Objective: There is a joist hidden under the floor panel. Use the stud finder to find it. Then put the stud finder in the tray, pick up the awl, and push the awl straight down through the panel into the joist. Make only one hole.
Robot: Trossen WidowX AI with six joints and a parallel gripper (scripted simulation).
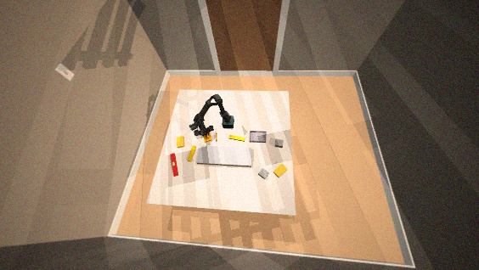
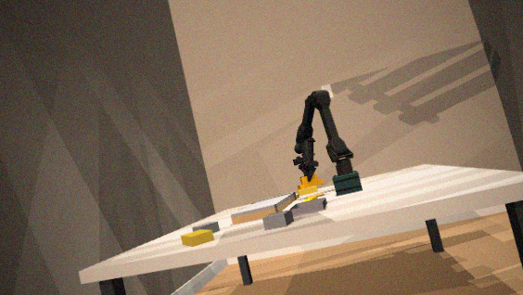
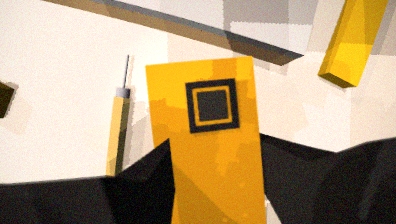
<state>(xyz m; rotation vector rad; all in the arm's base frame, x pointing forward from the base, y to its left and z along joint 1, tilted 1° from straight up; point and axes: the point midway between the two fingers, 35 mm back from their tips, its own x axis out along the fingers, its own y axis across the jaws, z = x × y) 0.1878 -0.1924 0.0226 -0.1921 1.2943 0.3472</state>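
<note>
The awl lies 9 cm to the left of my gripper tip and 7 cm below it. Round my gripper tip: stud finder 1 cm ahead, 2 cm above; red bar 28 cm ahead, 29 cm to the right, 6 cm below; grey tray 4 cm behind, 51 cm to the left, 6 cm below.
</note>
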